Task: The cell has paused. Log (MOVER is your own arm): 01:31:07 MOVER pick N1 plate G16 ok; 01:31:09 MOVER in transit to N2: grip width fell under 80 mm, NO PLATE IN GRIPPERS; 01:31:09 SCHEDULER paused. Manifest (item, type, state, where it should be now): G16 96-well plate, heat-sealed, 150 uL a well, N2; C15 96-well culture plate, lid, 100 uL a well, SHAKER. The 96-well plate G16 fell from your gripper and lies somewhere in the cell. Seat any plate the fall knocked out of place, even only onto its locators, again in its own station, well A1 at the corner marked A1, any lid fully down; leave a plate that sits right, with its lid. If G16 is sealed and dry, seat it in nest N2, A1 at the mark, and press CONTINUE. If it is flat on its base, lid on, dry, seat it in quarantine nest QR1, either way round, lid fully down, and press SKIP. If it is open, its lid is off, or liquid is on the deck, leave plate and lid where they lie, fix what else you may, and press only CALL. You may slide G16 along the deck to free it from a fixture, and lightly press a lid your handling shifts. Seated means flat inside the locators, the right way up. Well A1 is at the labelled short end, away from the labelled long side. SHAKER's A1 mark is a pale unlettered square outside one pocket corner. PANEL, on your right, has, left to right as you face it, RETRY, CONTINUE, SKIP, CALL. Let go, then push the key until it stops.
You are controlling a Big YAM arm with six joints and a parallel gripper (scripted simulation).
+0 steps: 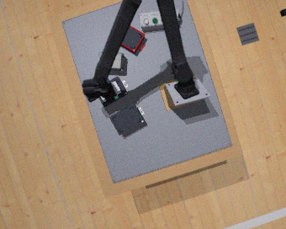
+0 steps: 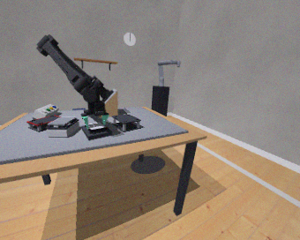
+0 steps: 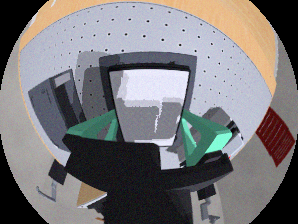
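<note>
Now: hand right at the plate G16. Round my hand: red-framed nest 260 mm to the right, 220 mm behind; then lidded plate 160 mm to the right, 70 mm behind, 20 mm above.
</note>
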